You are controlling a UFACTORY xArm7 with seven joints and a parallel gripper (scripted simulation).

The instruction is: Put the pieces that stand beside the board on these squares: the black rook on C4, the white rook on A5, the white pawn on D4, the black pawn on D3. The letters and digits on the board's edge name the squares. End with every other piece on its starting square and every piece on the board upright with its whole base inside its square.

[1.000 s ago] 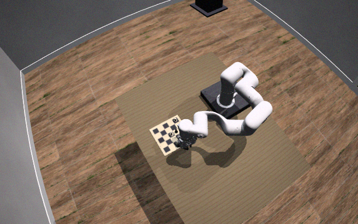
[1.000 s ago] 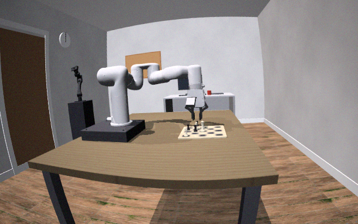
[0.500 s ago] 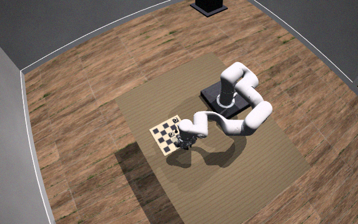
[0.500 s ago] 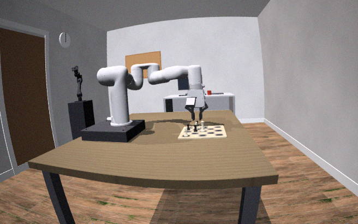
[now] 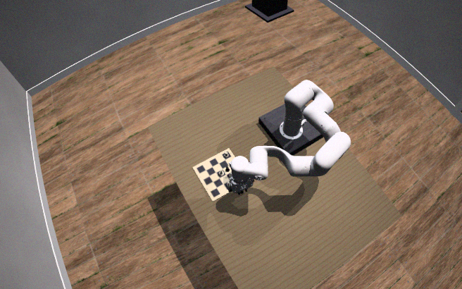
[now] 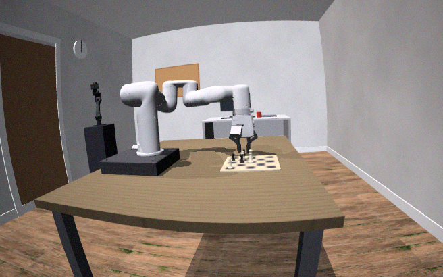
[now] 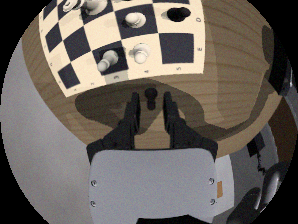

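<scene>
Now: the chessboard 140 mm to the right of my hand, 30 mm below it and 30 mm ahead of it.
</scene>
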